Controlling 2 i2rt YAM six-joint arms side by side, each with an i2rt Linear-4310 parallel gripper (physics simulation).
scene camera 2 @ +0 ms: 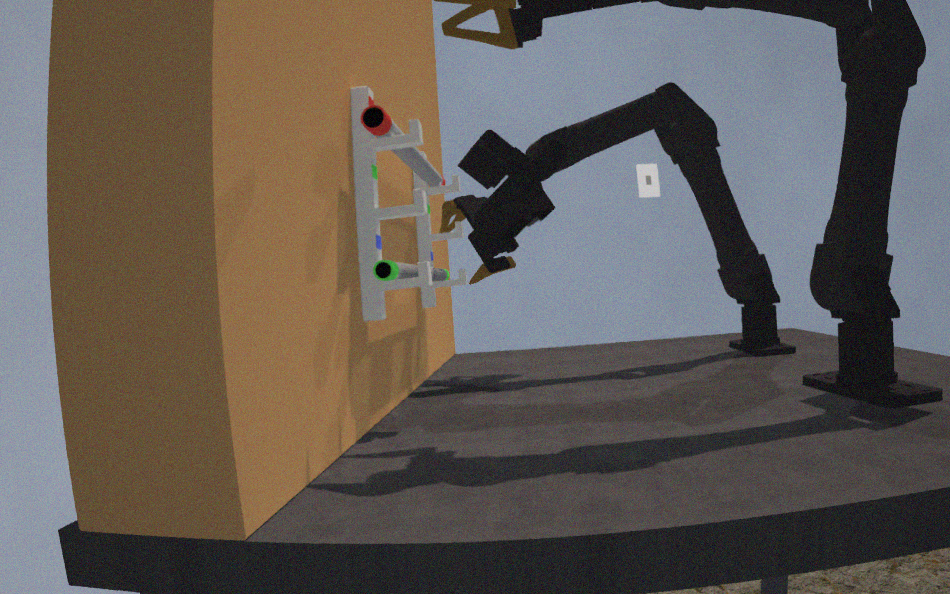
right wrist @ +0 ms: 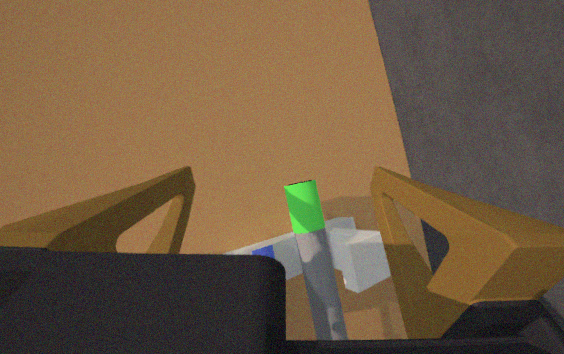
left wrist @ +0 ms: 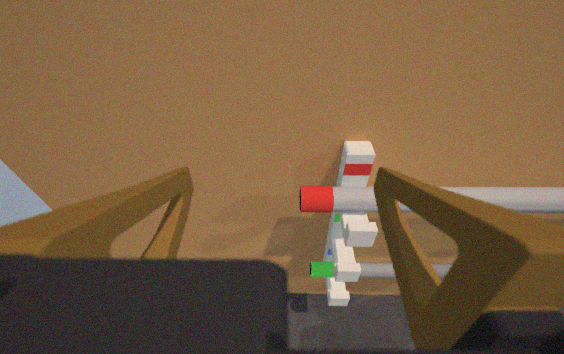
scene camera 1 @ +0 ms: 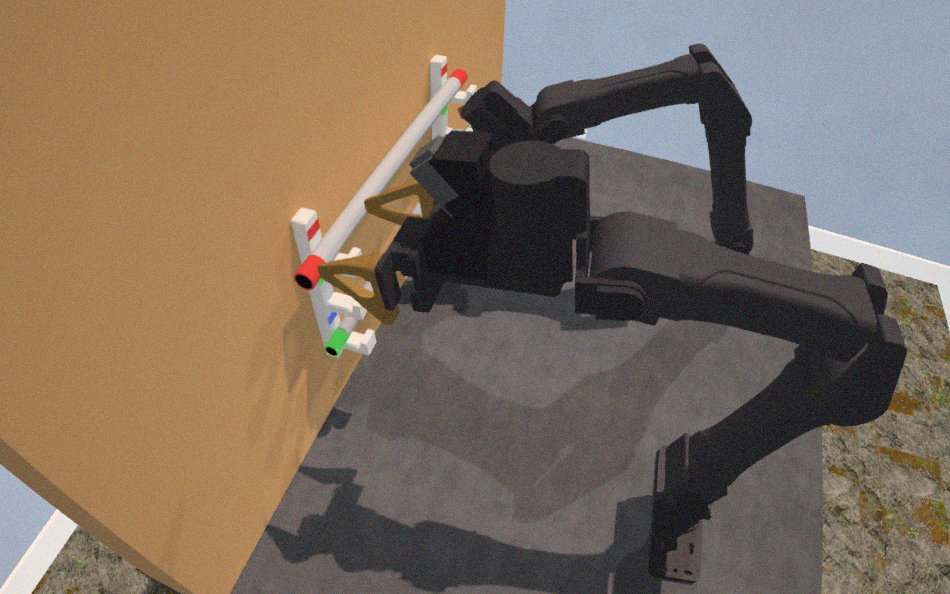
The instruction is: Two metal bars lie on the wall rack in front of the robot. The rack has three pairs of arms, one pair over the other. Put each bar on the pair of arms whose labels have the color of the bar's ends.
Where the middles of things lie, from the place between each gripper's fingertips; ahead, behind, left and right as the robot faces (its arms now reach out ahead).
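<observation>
From my left hand, the red-ended bar (scene camera 1: 307,276) is 9 cm ahead, 26 cm to the right and 10 cm below. The green-ended bar (scene camera 2: 384,270) is also 9 cm ahead of that left hand of mine, though 27 cm to the right of it and 25 cm below it.
Measured from my right hand, the green-ended bar is 250 mm to the left, 10 mm ahead and 20 mm below, while the red-ended bar is 260 mm to the left, again 10 mm ahead, and 130 mm above.
</observation>
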